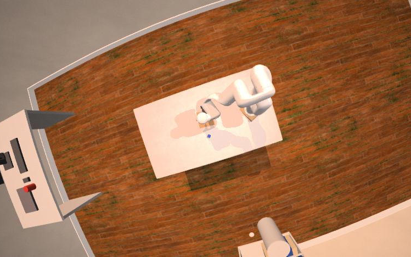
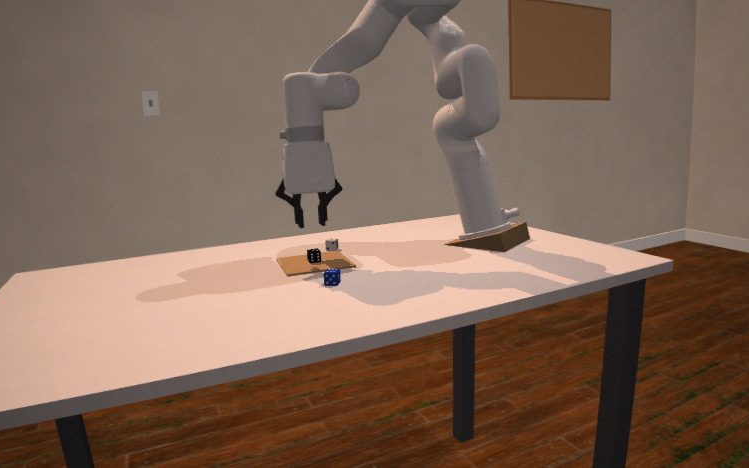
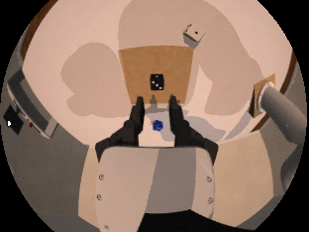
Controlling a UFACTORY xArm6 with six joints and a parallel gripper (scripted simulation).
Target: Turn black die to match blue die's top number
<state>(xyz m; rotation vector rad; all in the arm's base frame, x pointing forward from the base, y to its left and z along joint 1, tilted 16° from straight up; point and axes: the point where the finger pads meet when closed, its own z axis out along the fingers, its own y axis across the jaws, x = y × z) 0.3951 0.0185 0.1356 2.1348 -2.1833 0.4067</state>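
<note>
Right now the black die is 80 mm below my hand. The rest, counted from my hand: blue die: 160 mm to the left, 90 mm below, 10 mm ahead; mat: 100 mm below; white die: 100 mm to the right, 90 mm below, 70 mm behind.
</note>
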